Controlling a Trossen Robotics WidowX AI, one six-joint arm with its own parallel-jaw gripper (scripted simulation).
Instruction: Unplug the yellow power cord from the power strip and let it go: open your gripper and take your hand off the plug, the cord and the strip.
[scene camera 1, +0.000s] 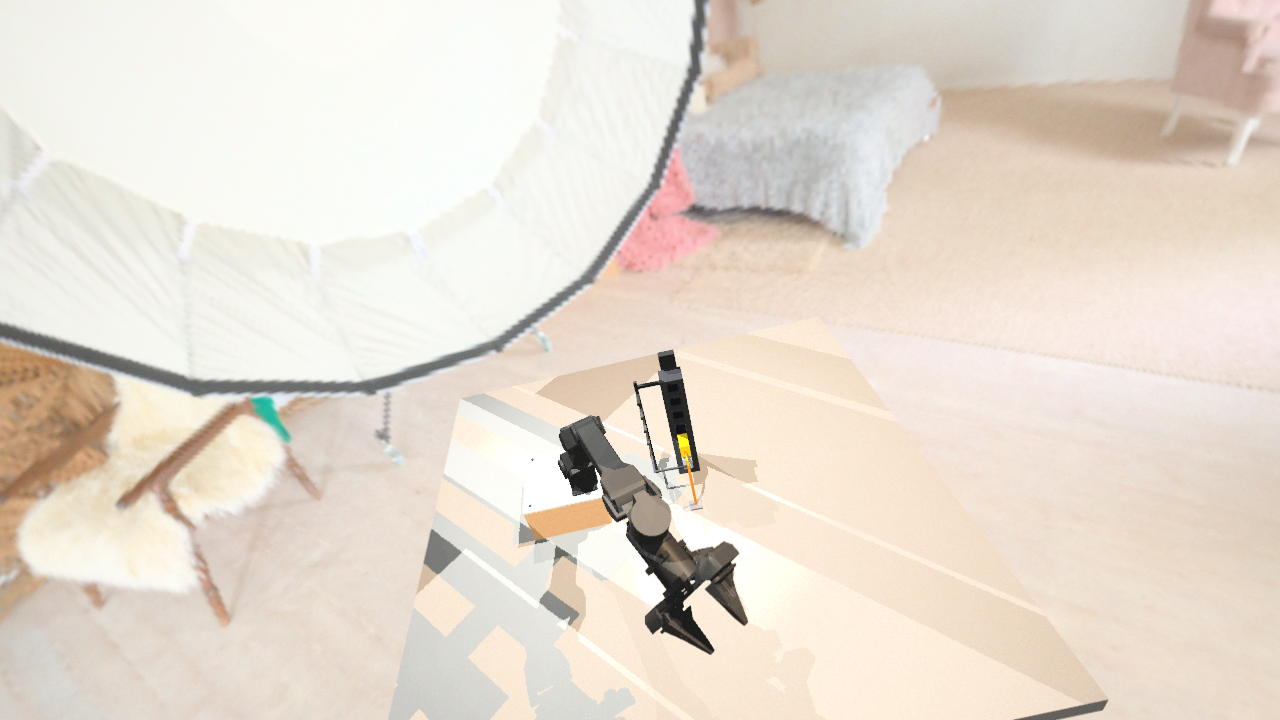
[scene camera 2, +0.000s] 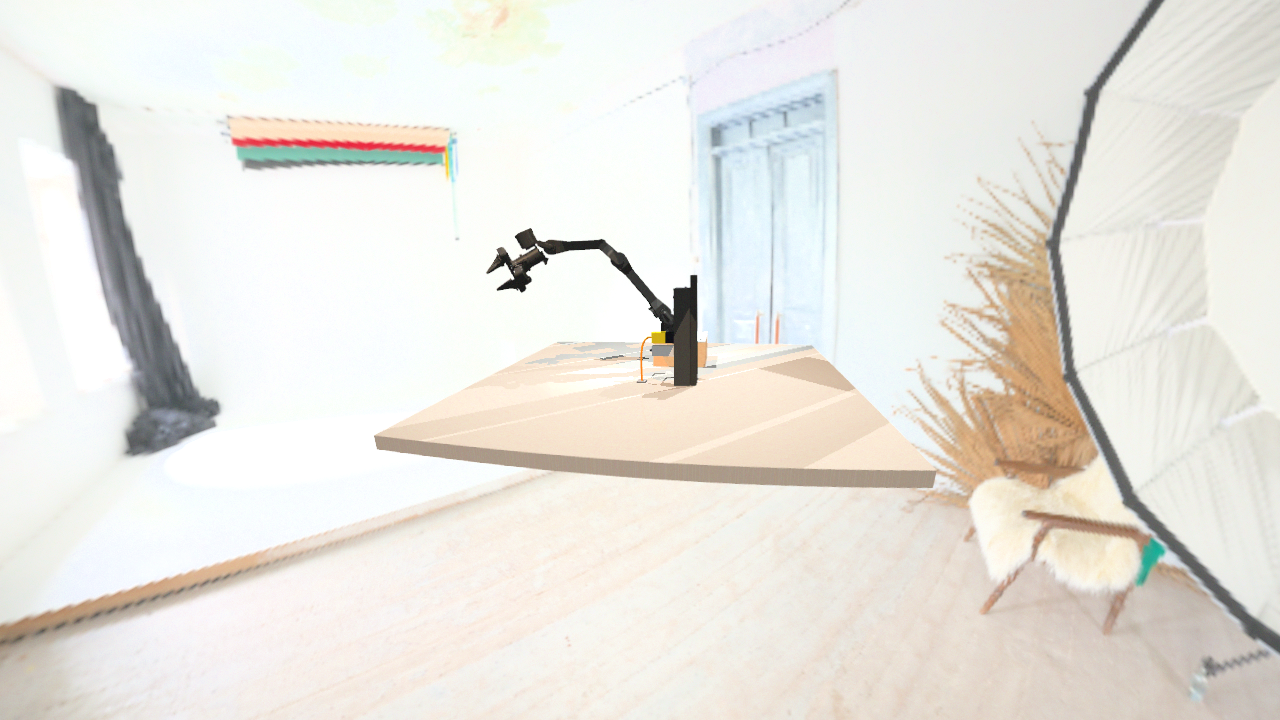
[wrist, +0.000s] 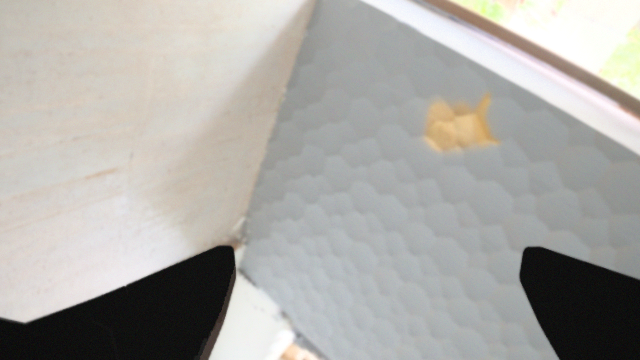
The gripper (scene camera 1: 729, 639) is open, with nothing in its grasp.
The gripper also shows in scene camera 2 (scene camera 2: 491, 282) and in the wrist view (wrist: 377, 263).
